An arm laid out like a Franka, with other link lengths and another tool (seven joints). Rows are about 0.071 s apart.
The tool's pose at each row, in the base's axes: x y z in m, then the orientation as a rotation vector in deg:
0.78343, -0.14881, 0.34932, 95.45, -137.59, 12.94
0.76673, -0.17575, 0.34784, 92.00, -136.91, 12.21
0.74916, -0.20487, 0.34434, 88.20, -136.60, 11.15
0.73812, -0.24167, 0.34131, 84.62, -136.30, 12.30
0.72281, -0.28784, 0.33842, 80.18, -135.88, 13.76
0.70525, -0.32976, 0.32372, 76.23, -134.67, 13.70
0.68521, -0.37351, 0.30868, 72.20, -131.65, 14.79
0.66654, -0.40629, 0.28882, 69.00, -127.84, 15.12
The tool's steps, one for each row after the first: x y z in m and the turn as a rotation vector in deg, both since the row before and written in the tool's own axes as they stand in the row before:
0.02966, 0.00624, 0.00940, -1.97, 1.89, 1.43
0.03113, 0.00509, 0.01318, -2.15, 1.64, 1.79
0.03518, -0.00550, 0.01473, -0.70, 2.20, 1.96
0.04405, -0.00729, 0.01950, -0.81, 2.72, 2.48
0.03554, -0.00592, 0.03137, -1.82, 2.62, 1.73
0.03624, -0.00687, 0.03437, -1.62, 4.39, 1.28
0.02220, -0.00407, 0.03617, -1.99, 4.47, 0.38

